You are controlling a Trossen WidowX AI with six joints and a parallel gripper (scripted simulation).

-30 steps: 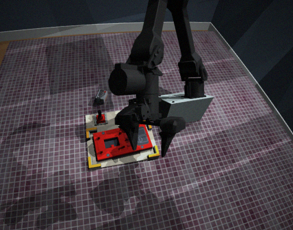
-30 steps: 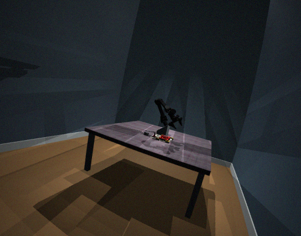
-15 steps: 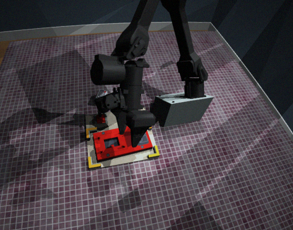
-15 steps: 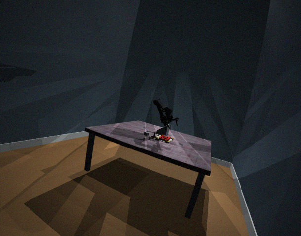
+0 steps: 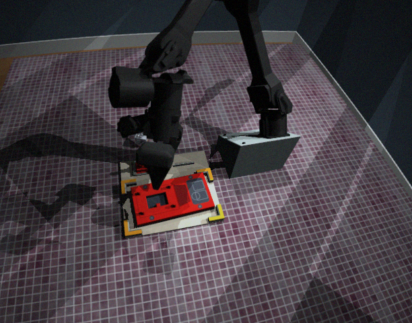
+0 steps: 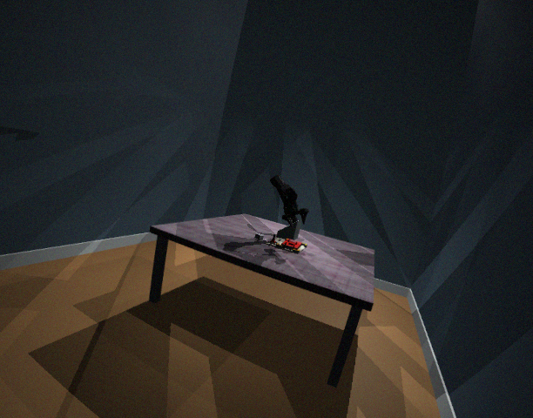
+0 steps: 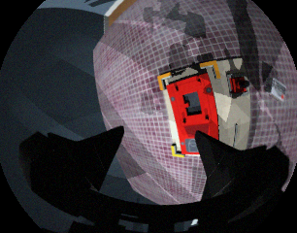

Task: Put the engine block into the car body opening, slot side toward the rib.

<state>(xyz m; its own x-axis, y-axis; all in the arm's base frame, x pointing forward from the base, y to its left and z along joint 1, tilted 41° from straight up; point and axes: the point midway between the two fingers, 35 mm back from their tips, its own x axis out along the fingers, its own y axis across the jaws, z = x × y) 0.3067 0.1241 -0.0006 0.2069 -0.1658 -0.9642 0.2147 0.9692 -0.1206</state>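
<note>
The grey engine block is 25 cm to the right of my gripper tip, 14 cm below it and 4 cm ahead of it.
</note>
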